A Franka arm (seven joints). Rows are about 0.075 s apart.
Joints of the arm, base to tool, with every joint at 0 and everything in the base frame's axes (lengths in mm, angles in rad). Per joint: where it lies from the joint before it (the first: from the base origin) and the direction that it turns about. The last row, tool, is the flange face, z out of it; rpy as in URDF.
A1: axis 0 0 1 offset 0.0 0.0 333.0
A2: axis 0 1 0 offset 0.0 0.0 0.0
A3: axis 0 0 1 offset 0.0 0.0 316.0
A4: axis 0 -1 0 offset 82.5 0.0 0.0
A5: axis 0 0 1 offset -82.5 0.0 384.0
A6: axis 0 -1 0 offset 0.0 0.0 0.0
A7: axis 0 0 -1 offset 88.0 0.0 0.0
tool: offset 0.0 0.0 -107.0 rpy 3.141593 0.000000 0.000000
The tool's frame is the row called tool.
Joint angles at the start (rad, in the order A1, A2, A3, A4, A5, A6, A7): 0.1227, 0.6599, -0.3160, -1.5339, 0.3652, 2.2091, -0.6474
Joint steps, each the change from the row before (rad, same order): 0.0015, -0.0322, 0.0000, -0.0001, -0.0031, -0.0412, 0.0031; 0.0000, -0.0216, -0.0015, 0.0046, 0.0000, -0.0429, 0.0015; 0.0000, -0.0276, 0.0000, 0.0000, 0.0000, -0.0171, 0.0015; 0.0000, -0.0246, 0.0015, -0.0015, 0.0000, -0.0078, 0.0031; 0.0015, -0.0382, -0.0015, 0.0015, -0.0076, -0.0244, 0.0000; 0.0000, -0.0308, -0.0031, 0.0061, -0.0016, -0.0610, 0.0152; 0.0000, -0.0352, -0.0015, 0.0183, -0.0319, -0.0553, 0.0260; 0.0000, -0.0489, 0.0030, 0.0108, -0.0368, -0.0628, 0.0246
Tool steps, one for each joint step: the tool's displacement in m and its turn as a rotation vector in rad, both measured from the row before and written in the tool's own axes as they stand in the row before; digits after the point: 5 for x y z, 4 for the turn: 0.00031, -0.00467, -0.01814, 0.0171, -0.0031, -0.0030; -0.00073, -0.00308, -0.01313, 0.0189, -0.0093, -0.0010; 0.00046, -0.00287, -0.01718, 0.0051, 0.0132, -0.0017; 0.00082, -0.00299, -0.01503, 0.0016, 0.0165, -0.0006; 0.00024, -0.00433, -0.02437, 0.0007, 0.0148, -0.0093; -0.00316, -0.00486, -0.01860, 0.0247, -0.0149, 0.0109; -0.00165, -0.00524, -0.02705, -0.0073, -0.0122, 0.0038; -0.00542, -0.00842, -0.03135, -0.0062, -0.0146, -0.0005
